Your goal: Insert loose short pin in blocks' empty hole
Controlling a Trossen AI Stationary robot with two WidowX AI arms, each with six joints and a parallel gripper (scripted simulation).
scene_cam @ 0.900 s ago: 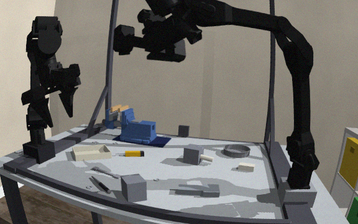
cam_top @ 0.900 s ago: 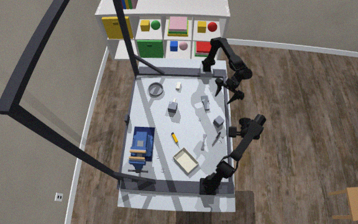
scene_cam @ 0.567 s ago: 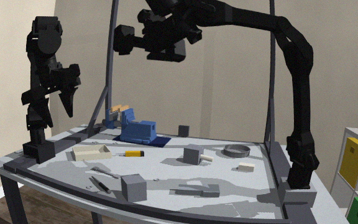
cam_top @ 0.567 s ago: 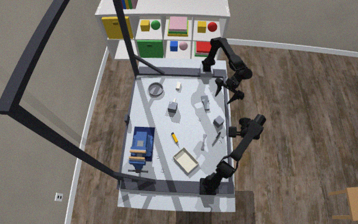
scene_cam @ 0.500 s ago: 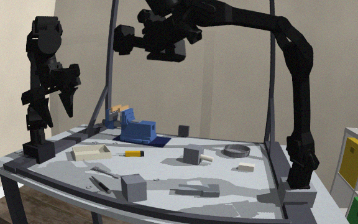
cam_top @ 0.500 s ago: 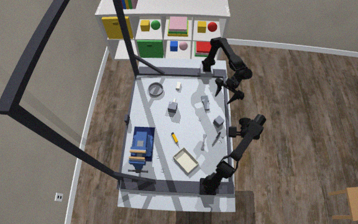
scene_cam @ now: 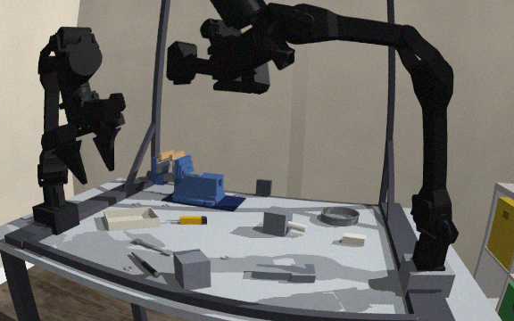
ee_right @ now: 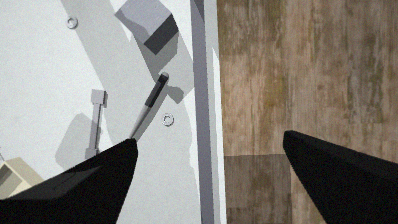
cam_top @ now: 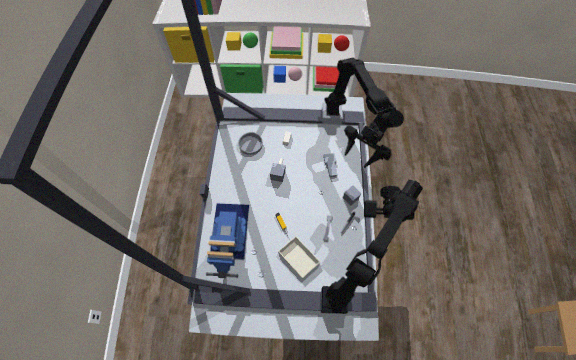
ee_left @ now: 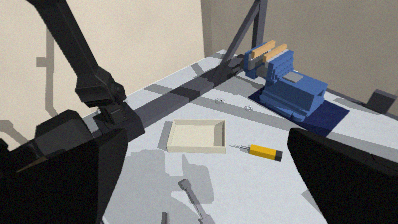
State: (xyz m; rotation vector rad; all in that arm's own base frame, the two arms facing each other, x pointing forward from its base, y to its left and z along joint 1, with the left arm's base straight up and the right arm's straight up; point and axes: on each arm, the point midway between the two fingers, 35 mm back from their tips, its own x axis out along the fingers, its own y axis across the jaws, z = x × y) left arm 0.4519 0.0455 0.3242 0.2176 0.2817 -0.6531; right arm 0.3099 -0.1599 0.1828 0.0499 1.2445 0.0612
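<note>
The short cream pin is 280 mm behind my left hand, 300 mm to the left of it and 370 mm below it. The rest, counted from my left hand: wrench 80 mm behind, 160 mm to the right, 370 mm below; yellow screwdriver 280 mm behind, 150 mm to the right, 370 mm below; cream tray 200 mm behind, 290 mm to the right, 370 mm below.
</note>
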